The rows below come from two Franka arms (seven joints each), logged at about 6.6 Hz.
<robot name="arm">
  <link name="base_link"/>
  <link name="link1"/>
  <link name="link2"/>
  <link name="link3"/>
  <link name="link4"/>
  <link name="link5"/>
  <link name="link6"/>
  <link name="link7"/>
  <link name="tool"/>
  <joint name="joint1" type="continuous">
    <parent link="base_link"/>
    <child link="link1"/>
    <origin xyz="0 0 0.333" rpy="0 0 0"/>
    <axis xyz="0 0 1"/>
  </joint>
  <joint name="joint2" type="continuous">
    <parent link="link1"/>
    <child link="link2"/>
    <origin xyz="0 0 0" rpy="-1.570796 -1.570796 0"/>
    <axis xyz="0 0 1"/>
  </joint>
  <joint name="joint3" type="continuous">
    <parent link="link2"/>
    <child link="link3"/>
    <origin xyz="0.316 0 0" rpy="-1.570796 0 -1.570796"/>
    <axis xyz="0 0 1"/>
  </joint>
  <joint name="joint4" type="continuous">
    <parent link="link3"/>
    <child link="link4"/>
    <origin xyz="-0.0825 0 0" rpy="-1.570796 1.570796 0"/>
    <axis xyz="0 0 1"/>
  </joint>
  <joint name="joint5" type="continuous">
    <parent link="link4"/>
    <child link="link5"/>
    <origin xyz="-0.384 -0.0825 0" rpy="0 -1.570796 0"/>
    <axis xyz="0 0 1"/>
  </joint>
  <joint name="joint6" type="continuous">
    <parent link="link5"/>
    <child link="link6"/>
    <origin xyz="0 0 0" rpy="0 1.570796 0"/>
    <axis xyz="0 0 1"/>
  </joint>
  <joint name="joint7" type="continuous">
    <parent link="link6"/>
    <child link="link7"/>
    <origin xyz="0 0.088 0" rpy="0 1.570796 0"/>
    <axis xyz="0 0 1"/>
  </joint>
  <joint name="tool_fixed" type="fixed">
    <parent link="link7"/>
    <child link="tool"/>
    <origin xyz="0 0 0.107" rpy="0 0 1.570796"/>
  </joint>
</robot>
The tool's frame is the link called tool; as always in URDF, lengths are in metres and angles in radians. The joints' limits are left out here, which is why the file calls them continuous.
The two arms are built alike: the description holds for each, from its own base.
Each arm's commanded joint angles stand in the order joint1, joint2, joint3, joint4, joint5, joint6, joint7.
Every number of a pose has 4 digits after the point. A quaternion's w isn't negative.
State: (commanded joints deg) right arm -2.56 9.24 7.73 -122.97 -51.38 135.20 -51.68; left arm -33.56 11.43 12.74 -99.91 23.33 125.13 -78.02
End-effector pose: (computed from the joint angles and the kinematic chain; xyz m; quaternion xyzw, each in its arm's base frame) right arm 0.5674 0.0401 0.3367 0.6534 0.6928 -0.0951 0.2899; left arm 0.6024 -0.2236 0.4869 -0.8974 -0.3755 -0.2283 0.0399
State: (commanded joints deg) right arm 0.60 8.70 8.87 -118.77 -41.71 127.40 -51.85; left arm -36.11 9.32 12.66 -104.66 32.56 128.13 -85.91
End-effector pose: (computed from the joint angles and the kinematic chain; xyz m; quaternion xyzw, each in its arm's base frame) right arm 0.5728 0.0725 0.3645 0.6970 0.6635 -0.0959 0.2545; left arm 0.5815 -0.2422 0.4758 -0.8869 -0.3652 -0.2779 0.0525
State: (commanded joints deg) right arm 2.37 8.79 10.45 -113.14 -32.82 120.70 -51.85; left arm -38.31 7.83 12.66 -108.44 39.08 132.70 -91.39
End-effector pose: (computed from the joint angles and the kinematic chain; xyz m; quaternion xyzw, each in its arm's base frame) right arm 0.5804 0.1028 0.3979 0.7355 0.6379 -0.0831 0.2127; left arm 0.5634 -0.2631 0.4672 -0.8836 -0.3426 -0.3169 0.0373
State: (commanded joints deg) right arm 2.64 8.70 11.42 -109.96 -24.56 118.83 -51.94; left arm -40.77 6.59 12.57 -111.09 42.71 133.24 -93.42
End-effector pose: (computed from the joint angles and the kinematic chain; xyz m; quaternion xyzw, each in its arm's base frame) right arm 0.5844 0.1203 0.4195 0.7669 0.6183 -0.0518 0.1640; left arm 0.5431 -0.2821 0.4587 -0.8887 -0.3156 -0.3301 0.0413
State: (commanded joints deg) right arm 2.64 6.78 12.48 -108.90 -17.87 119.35 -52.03; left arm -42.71 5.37 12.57 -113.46 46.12 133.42 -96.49
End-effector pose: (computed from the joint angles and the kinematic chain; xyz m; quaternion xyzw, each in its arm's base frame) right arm 0.5808 0.1371 0.4473 0.7851 0.6056 -0.0076 0.1295; left arm 0.5256 -0.2943 0.4518 -0.8880 -0.3031 -0.3431 0.0430
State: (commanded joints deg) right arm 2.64 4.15 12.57 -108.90 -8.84 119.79 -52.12; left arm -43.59 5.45 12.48 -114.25 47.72 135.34 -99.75
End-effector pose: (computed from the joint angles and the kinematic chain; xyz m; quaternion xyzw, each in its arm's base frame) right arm 0.5727 0.1452 0.4733 0.8102 0.5799 0.0373 0.0770; left arm 0.5187 -0.3055 0.4469 -0.8850 -0.3042 -0.3516 0.0254
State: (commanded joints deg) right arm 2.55 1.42 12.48 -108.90 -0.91 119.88 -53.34; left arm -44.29 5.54 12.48 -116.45 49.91 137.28 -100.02
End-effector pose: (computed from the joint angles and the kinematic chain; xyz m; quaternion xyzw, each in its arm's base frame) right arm 0.5640 0.1497 0.5003 0.8226 0.5625 0.0775 0.0317; left arm 0.5086 -0.3114 0.4299 -0.8926 -0.2778 -0.3540 0.0279
